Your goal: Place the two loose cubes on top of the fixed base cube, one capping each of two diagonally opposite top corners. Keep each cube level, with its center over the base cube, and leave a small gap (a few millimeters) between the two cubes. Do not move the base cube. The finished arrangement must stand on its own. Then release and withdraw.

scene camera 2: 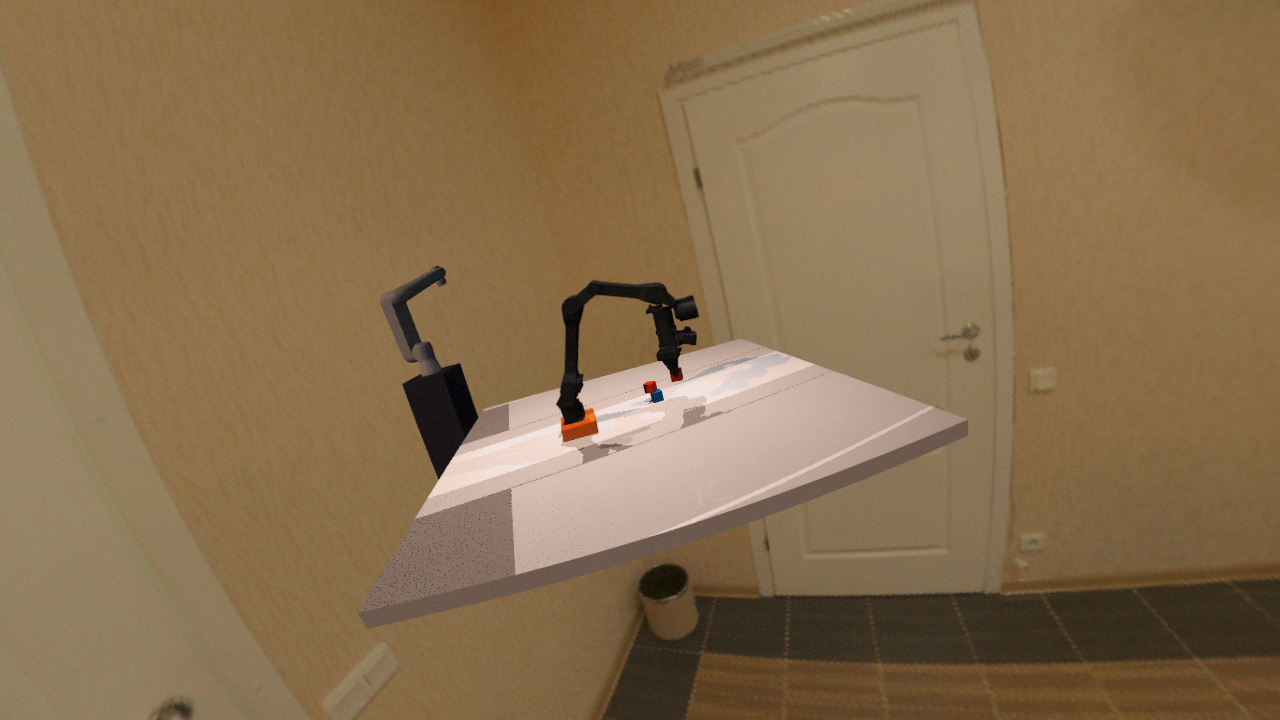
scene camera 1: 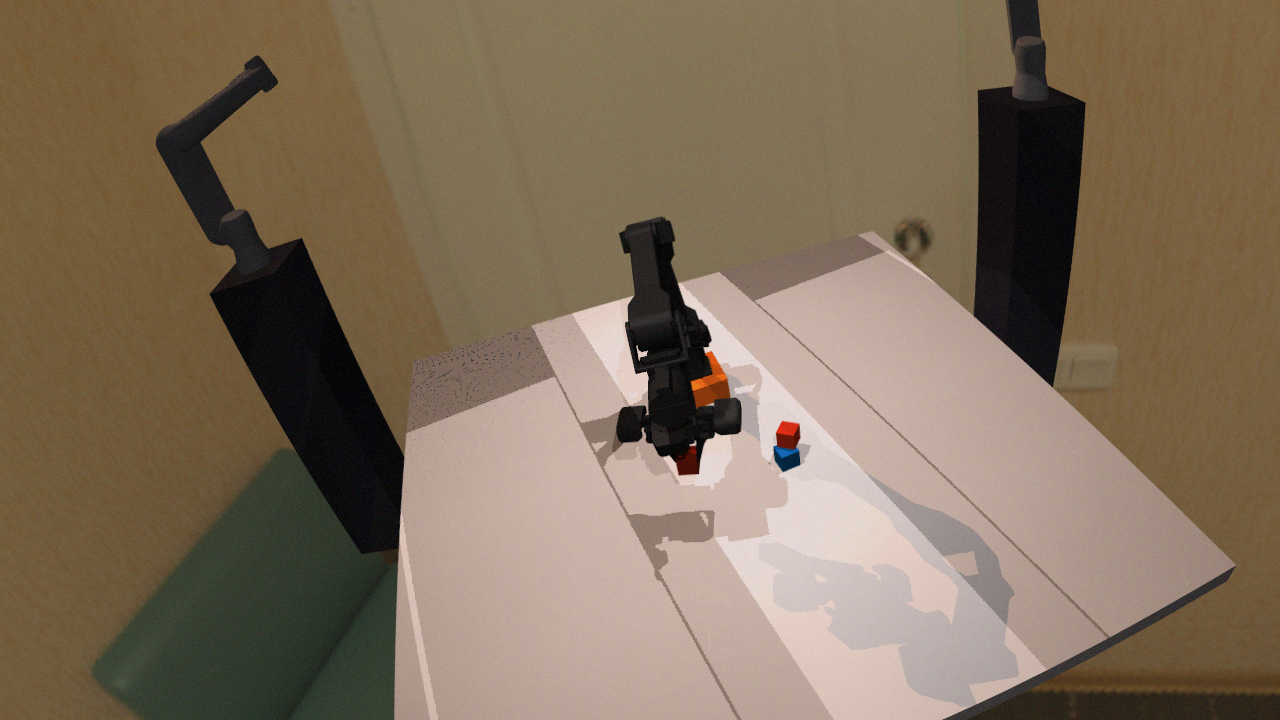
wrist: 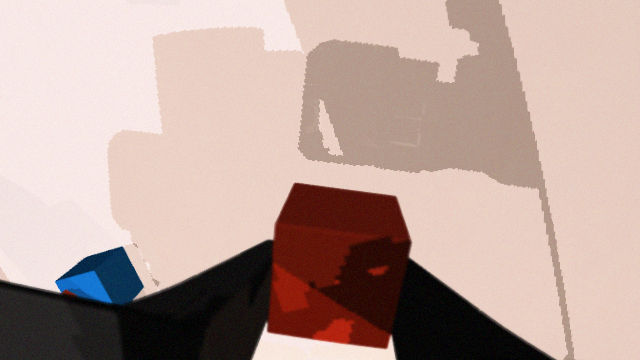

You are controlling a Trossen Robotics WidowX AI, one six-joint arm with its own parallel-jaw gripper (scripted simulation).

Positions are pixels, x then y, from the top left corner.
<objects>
my gripper: holds a red cube (wrist: 339, 256)
</objects>
